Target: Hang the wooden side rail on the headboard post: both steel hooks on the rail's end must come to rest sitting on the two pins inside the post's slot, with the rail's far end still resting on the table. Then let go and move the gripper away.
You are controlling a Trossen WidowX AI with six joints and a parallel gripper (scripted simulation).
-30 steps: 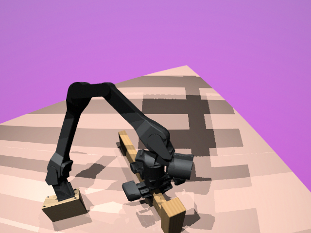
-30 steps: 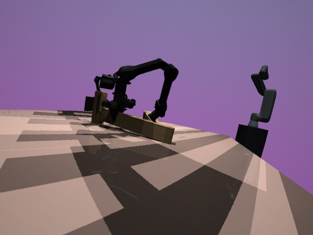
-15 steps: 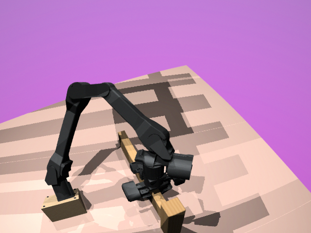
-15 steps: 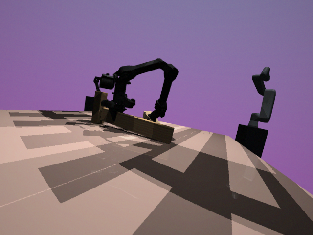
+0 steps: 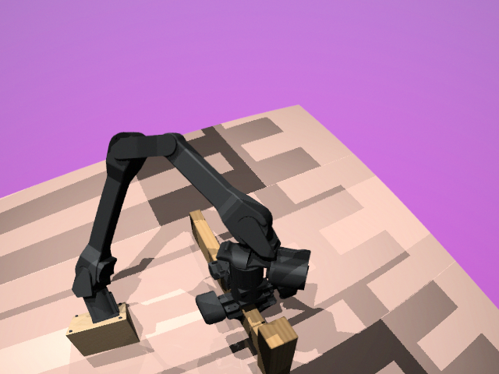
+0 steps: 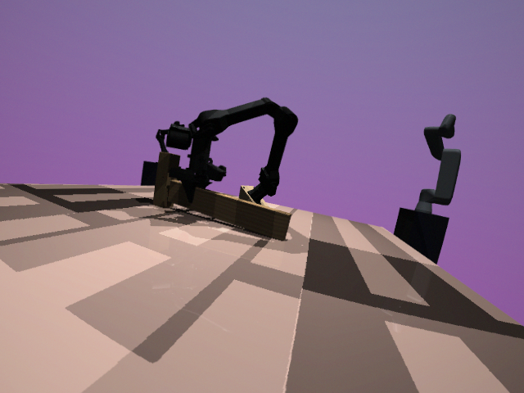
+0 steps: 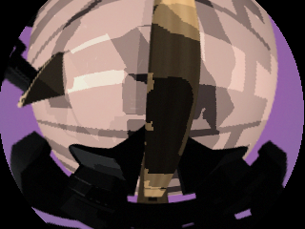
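Right now the wooden headboard post is 12 cm to the right of my gripper tip, 4 cm above it and 1 cm behind it.
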